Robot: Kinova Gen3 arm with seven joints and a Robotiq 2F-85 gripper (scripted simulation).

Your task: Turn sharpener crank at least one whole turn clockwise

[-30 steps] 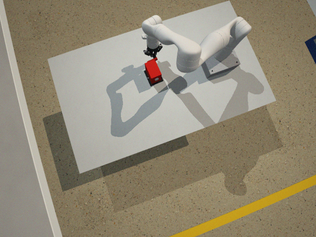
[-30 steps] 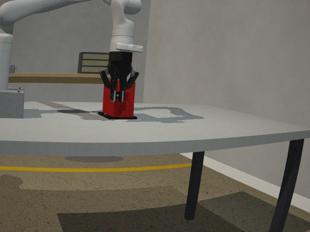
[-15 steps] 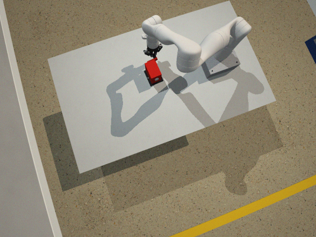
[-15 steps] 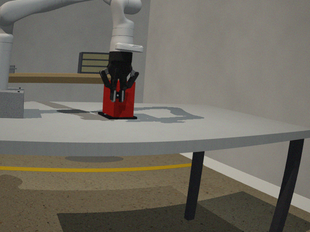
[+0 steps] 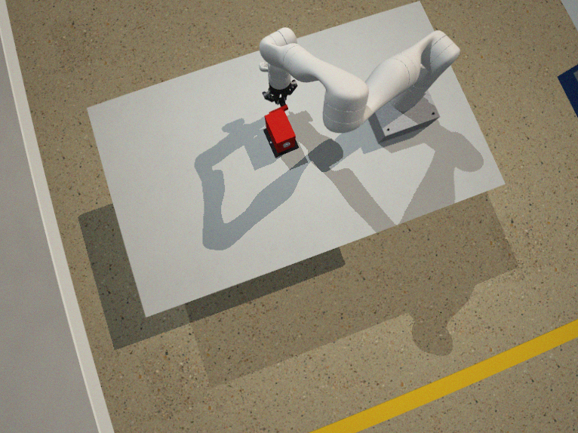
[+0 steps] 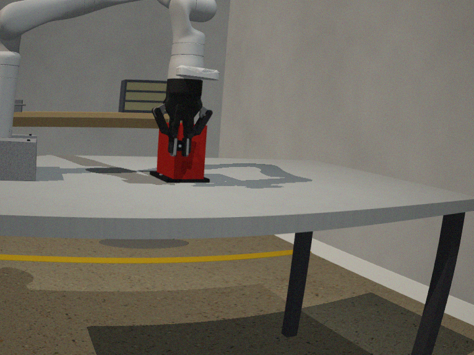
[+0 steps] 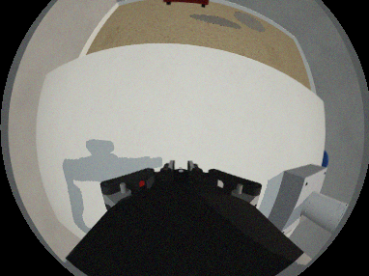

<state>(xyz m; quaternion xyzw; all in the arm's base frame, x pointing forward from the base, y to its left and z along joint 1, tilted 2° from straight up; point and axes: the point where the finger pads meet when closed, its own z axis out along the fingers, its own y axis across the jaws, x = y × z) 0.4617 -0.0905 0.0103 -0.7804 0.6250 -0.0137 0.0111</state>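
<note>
My hand is 20 mm to the right of the black crank knob.
</note>
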